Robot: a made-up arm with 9 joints. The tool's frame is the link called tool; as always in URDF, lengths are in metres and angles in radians. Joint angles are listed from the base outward.
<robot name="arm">
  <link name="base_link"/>
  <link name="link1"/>
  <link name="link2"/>
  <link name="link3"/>
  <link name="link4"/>
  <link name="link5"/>
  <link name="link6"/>
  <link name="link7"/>
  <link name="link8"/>
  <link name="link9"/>
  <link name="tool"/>
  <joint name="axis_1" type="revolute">
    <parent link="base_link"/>
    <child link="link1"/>
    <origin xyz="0.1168 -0.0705 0.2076" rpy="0.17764 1.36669 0"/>
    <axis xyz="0 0 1"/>
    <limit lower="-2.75" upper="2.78"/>
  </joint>
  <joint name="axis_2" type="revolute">
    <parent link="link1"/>
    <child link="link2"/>
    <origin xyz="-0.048 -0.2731 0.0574" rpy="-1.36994 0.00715 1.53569"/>
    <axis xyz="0 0 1"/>
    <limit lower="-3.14" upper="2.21"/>
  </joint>
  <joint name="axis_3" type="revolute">
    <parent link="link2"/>
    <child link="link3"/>
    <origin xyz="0.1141 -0.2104 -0.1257" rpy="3.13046 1.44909 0"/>
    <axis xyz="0 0 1"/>
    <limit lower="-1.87" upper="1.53"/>
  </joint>
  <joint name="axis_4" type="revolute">
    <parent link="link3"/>
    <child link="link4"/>
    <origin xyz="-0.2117 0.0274 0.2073" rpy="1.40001 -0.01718 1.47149"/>
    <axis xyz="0 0 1"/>
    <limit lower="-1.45" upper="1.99"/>
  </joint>
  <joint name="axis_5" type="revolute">
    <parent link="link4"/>
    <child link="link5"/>
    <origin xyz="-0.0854 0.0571 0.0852" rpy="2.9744 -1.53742 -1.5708"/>
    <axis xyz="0 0 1"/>
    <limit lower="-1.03" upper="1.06"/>
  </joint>
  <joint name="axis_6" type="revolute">
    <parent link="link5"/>
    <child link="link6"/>
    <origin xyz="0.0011 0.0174 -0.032" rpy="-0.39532 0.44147 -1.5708"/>
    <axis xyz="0 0 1"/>
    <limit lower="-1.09" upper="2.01"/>
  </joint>
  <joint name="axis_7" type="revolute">
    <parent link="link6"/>
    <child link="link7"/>
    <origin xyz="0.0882 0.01 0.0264" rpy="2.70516 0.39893 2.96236"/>
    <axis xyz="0 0 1"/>
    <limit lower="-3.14" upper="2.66"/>
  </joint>
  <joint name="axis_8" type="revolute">
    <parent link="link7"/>
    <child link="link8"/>
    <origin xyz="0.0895 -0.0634 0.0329" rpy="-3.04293 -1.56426 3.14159"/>
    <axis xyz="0 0 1"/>
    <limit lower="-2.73" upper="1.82"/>
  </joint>
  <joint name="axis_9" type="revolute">
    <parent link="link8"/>
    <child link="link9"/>
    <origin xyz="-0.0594 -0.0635 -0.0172" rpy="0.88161 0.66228 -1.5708"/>
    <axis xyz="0 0 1"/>
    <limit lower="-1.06" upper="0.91"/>
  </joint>
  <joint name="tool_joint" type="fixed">
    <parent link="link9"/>
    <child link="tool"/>
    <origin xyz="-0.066 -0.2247 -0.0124" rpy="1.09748 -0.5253 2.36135"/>
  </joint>
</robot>
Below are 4 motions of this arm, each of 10 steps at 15 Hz.
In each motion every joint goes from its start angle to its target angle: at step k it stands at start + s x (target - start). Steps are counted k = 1, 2, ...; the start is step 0. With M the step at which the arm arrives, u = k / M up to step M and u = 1 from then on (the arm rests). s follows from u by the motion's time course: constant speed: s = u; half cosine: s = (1 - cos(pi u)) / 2; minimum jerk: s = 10 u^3 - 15 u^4 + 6 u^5.
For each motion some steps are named. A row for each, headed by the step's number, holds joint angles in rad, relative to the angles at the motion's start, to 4 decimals.
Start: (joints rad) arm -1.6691 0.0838 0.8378 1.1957 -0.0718 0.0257 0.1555 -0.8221 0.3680
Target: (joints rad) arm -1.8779 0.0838 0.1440 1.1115 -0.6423 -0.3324 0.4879 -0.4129 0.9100
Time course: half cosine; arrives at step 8
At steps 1, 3, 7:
1: -0.0079 0.0000 -0.0264 -0.0032 -0.0217 -0.0136 0.0127 0.0156 0.0206
3: -0.0644 0.0000 -0.2141 -0.0260 -0.1761 -0.1105 0.1026 0.1263 0.1673
7: -0.2009 0.0000 -0.6674 -0.0810 -0.5488 -0.3445 0.3197 0.3936 0.5214

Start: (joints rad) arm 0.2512 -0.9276 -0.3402 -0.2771 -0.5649 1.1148 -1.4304 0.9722 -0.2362
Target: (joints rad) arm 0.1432 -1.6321 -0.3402 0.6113 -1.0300 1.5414 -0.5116 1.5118 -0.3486
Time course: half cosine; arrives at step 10
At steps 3, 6, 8, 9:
3: -0.0223 -0.1452 0.0000 0.1831 -0.0959 0.0879 0.1894 0.1112 -0.0232
6: -0.0707 -0.4611 0.0000 0.5815 -0.3044 0.2792 0.6014 0.3532 -0.0736
8: -0.0977 -0.6372 0.0000 0.8036 -0.4207 0.3859 0.8311 0.4881 -0.1017
9: -0.1054 -0.6873 0.0000 0.8667 -0.4537 0.4162 0.8963 0.5264 -0.1096

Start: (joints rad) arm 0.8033 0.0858 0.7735 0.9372 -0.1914 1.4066 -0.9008 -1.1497 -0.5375
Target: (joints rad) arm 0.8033 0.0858 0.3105 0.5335 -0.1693 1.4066 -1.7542 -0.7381 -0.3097
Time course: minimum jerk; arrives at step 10
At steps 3, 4, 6, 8, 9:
3: 0.0000 0.0000 -0.0755 -0.0658 0.0036 0.0000 -0.1392 0.0671 0.0371
4: 0.0000 0.0000 -0.1470 -0.1282 0.0070 0.0000 -0.2709 0.1307 0.0723
6: 0.0000 0.0000 -0.3160 -0.2755 0.0151 0.0000 -0.5825 0.2809 0.1555
8: 0.0000 0.0000 -0.4362 -0.3803 0.0208 0.0000 -0.8040 0.3878 0.2146
9: 0.0000 0.0000 -0.4590 -0.4002 0.0219 0.0000 -0.8461 0.4081 0.2259

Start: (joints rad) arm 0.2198 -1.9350 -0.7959 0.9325 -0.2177 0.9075 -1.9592 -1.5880 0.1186
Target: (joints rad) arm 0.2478 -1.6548 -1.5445 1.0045 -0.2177 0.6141 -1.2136 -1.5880 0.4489
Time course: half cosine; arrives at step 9
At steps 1, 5, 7, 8, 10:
1: 0.0008 0.0084 -0.0226 0.0022 0.0000 -0.0088 0.0225 0.0000 0.0100
5: 0.0164 0.1644 -0.4393 0.0423 0.0000 -0.1722 0.4375 0.0000 0.1938
7: 0.0247 0.2474 -0.6610 0.0636 0.0000 -0.2591 0.6584 0.0000 0.2917
8: 0.0272 0.2718 -0.7260 0.0698 0.0000 -0.2846 0.7231 0.0000 0.3203
10: 0.0280 0.2802 -0.7486 0.0720 0.0000 -0.2934 0.7456 0.0000 0.3303

